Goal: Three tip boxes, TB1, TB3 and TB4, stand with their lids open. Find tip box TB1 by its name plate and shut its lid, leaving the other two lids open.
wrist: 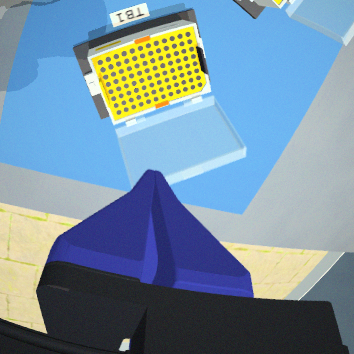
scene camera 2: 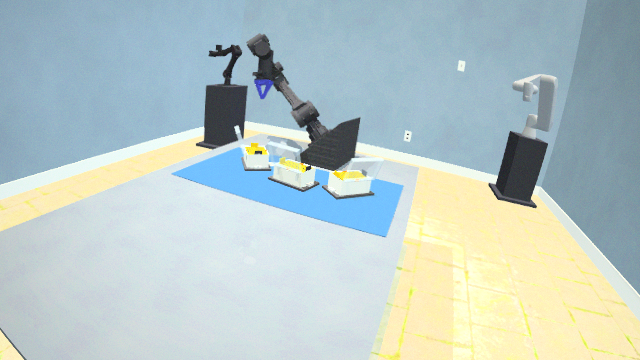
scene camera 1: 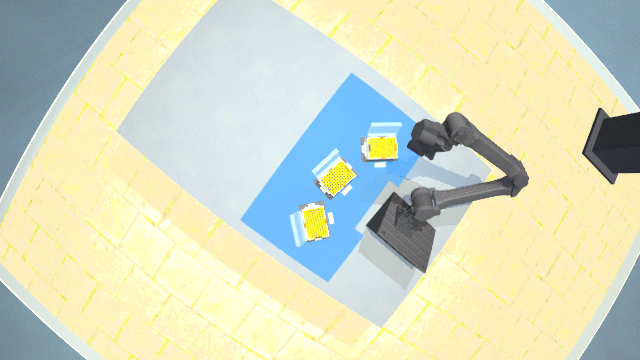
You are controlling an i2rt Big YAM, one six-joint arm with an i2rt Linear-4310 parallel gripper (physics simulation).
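Places are measured from the arm's base along level axes (x left, y back, z up), in centimetres.
Pixels of known places: gripper, fingertip midpoint: (wrist: 150, 180) (scene camera 2: 262, 98) (scene camera 1: 407, 146); arm's base, link origin: (scene camera 2: 322, 139) (scene camera 1: 403, 221).
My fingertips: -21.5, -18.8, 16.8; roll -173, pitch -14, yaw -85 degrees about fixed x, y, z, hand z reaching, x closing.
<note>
Ahead of a thing's pixels: the offset from my fingertips to its top centre, as dx, dy, dz. "spot": to the spot under its first point. Level surfaces: height alone.
Tip box TB1 @[+0.9, -3.7, -18.8] (scene camera 1: 382, 148) (scene camera 2: 256, 159) (wrist: 150, 72) is filled with yellow tips rack and stands at one end of the blue mat. Its name plate @[spot: +6.2, +0.1, -26.0] (wrist: 129, 15) reads TB1, upside down in the wrist view. Its clear lid @[-4.5, -7.6, -10.9] (scene camera 1: 385, 129) (scene camera 2: 238, 133) (wrist: 182, 140) stands open, tilted back on its hinges. My gripper (scene camera 2: 262, 96) (wrist: 150, 180) is shut and empty, with blue fingers, raised above and apart from TB1; its tips overlap the lid's outer edge in the wrist view. Two other tip boxes, a middle one (scene camera 1: 337, 177) (scene camera 2: 295, 176) and a far one (scene camera 1: 315, 223) (scene camera 2: 350, 185), have open lids; their plates are unreadable.
The boxes stand on a blue mat @[dz -26.2] (scene camera 1: 285, 200) (scene camera 2: 350, 215) on a grey surface. My arm's dark sloped base (scene camera 1: 410, 240) (scene camera 2: 335, 145) is beside the mat. Part of another open lid @[spot: +14.8, -18.5, -16.0] (wrist: 322, 20) shows at the wrist view's upper right. Black pedestals with other arms stand farther off.
</note>
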